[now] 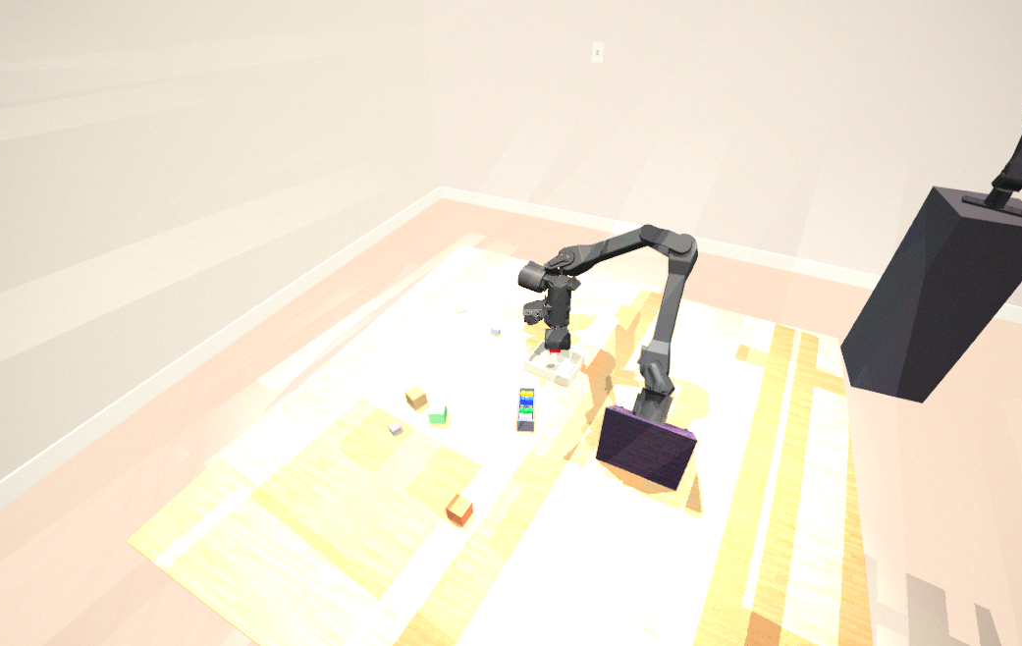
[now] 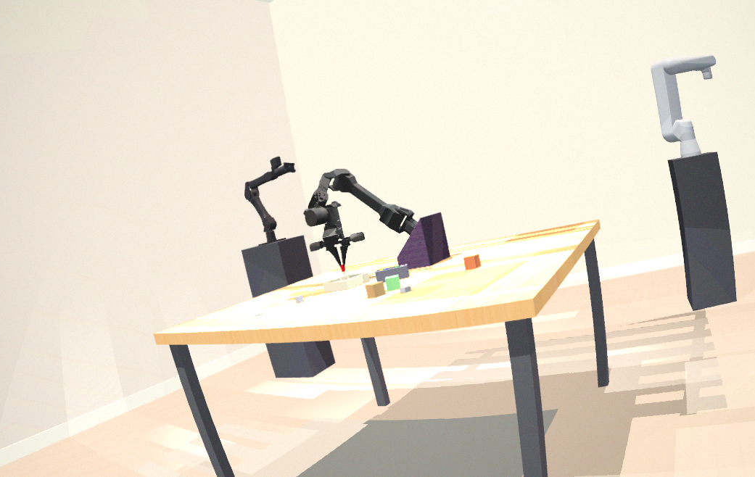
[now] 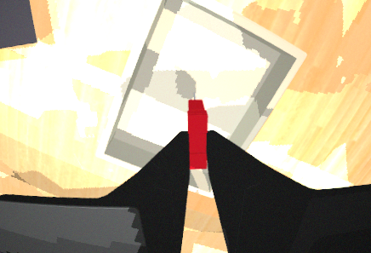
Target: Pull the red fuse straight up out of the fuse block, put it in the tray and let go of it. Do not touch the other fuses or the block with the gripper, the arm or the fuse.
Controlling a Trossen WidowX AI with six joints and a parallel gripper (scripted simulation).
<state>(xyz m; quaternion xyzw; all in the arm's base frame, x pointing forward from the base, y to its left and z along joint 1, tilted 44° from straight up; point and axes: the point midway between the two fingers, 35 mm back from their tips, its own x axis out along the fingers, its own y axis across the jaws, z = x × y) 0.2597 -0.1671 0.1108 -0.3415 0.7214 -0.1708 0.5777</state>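
Right now my gripper tip is 10 mm above the red fuse. Also, from my gripper tip: yellow fuse 150 mm to the left, 50 mm below, 20 mm ahead; then pale tray 70 mm below; then blue fuse 170 mm to the left, 50 mm below, 20 mm ahead.
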